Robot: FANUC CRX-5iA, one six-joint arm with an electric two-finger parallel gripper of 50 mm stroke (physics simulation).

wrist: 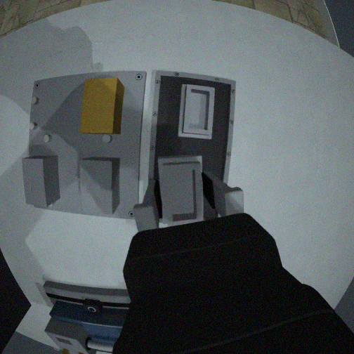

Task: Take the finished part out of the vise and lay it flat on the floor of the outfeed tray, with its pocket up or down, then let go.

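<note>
My gripper (180, 187) is shut on the finished part (178, 187), a grey block with a rectangular pocket facing up toward the camera. The part hangs over the near half of the outfeed tray (154, 117), which has a dark floor and a light grey rim with small screws. How high it is above the tray floor I cannot tell exactly. Another grey pocketed part (198, 111) lies flat in the far half of the tray, pocket up. The vise (90, 317), with a blue body, shows in part at the lower left; my gripper's black body hides the rest of it.
Left of the tray is a grey plate (65, 150) with small round pegs. On it stand a yellow block (101, 106) and two grey blocks (36, 181) (97, 185). The tray and the plate are close together, with a narrow gap. A pale table top (290, 150) surrounds them.
</note>
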